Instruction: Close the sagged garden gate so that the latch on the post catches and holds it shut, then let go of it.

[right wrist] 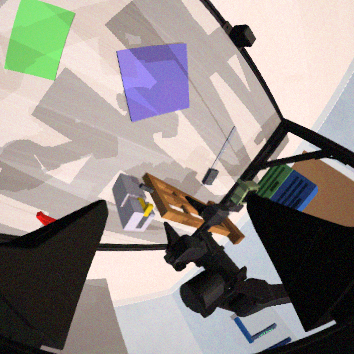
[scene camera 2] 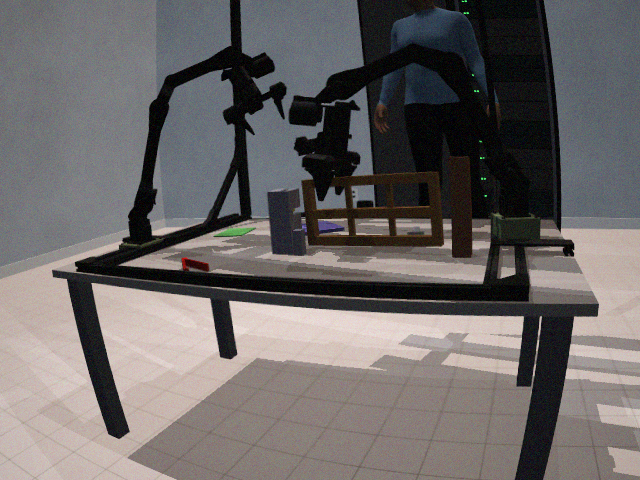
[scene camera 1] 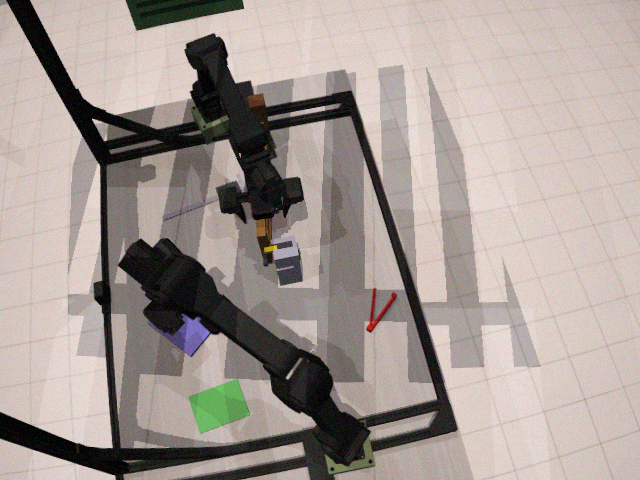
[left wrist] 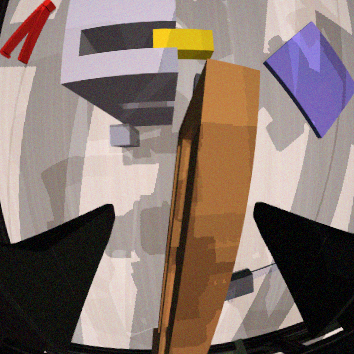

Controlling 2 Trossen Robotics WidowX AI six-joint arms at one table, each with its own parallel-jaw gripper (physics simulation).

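Where they show: left gripper, fingertip midpoint: (scene camera 2: 329, 197); right gripper, fingertip midpoint: (right wrist: 178, 204) (scene camera 2: 269, 126); left arm's base, link origin: (scene camera 2: 514, 215) (scene camera 1: 212, 111); right arm's base, link origin: (scene camera 2: 141, 241) (scene camera 1: 347, 446).
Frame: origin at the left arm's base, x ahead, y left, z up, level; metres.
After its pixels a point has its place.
The brown gate (scene camera 1: 263, 232) {z 0.093, x 0.478, y -0.053 m} (scene camera 2: 372, 179) {z 0.091, x 0.327, y 0.022 m} (left wrist: 225, 175) {z 0.094, x 0.448, y -0.046 m} (right wrist: 157, 197) {z 0.044, x 0.480, y -0.065 m} stands upright between the brown hinge post (scene camera 2: 461, 206) {z 0.039, x 0.152, y 0.108 m} and the grey latch post (scene camera 1: 288, 263) {z 0.045, x 0.551, y -0.032 m} (scene camera 2: 281, 222) {z 0.007, x 0.530, y 0.001 m} (left wrist: 120, 15) {z 0.076, x 0.532, y -0.029 m} (right wrist: 125, 205) {z 0.039, x 0.549, y -0.042 m}. A yellow latch bar (scene camera 1: 270, 249) {z 0.072, x 0.513, y -0.056 m} (left wrist: 182, 42) {z 0.072, x 0.509, y -0.053 m} (right wrist: 145, 206) {z 0.066, x 0.516, y -0.062 m} sticks out of the grey post's slot near the gate's free end. Whether it has caught the gate cannot be told. My left gripper (scene camera 1: 264, 218) {z 0.051, x 0.424, y -0.029 m} (scene camera 2: 330, 196) {z 0.051, x 0.424, y -0.029 m} (left wrist: 185, 210) {z 0.051, x 0.424, y -0.029 m} (right wrist: 174, 209) {z 0.051, x 0.424, y -0.029 m} is open, its fingers on either side of the gate's top rail. My right gripper (scene camera 2: 268, 125) {z 0.235, x 0.594, y -0.231 m} (right wrist: 178, 204) {z 0.235, x 0.594, y -0.231 m} is open and empty, high above the table.
A red V-shaped piece (scene camera 1: 382, 312) {z -0.048, x 0.728, y 0.115 m} (scene camera 2: 195, 264) {z -0.055, x 0.703, y 0.108 m} (left wrist: 30, 30) {z -0.048, x 0.703, y 0.103 m} lies beyond the grey post. A purple square (scene camera 1: 191, 338) {z -0.055, x 0.567, y -0.307 m} (left wrist: 315, 80) {z -0.055, x 0.501, y -0.278 m} (right wrist: 155, 82) {z -0.055, x 0.515, y -0.290 m} and a green square (scene camera 1: 219, 405) {z -0.061, x 0.741, y -0.315 m} (right wrist: 40, 40) {z -0.061, x 0.735, y -0.315 m} lie flat. A small grey block (left wrist: 241, 284) {z -0.045, x 0.239, y -0.072 m} (right wrist: 210, 176) {z -0.045, x 0.241, y -0.066 m} with a thin rod lies beside the gate.
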